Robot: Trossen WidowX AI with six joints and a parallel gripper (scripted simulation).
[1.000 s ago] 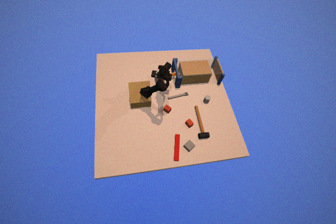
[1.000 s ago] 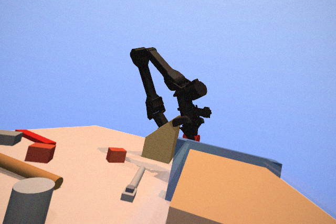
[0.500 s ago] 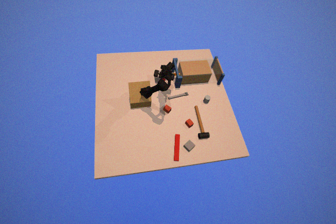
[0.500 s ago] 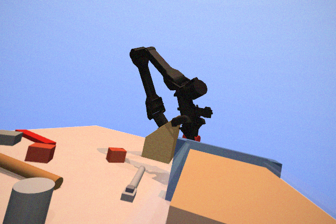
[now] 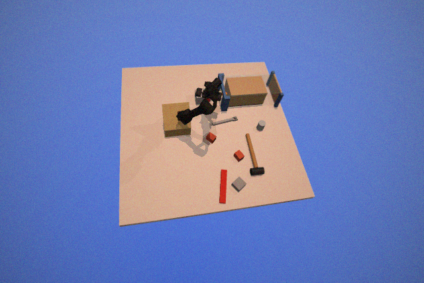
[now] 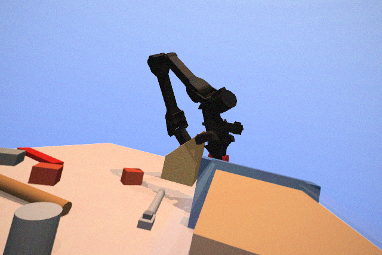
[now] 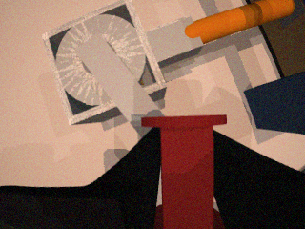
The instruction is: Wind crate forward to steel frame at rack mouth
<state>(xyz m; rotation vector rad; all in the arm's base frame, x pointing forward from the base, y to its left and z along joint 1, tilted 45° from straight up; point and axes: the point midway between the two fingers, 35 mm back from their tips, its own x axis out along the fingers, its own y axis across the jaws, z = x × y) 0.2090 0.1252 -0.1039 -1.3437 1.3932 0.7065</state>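
Right now the winch handle is 20 mm behind my gripper tip, 20 mm to the left of it and 30 mm below it. From my gripper tip the other things lie so: grey winch: 50 mm behind, 70 mm to the left, 100 mm below; then blue steel frame: 120 mm ahead, 80 mm to the left, 20 mm below; then red knob: 10 mm behind, 20 mm to the right.
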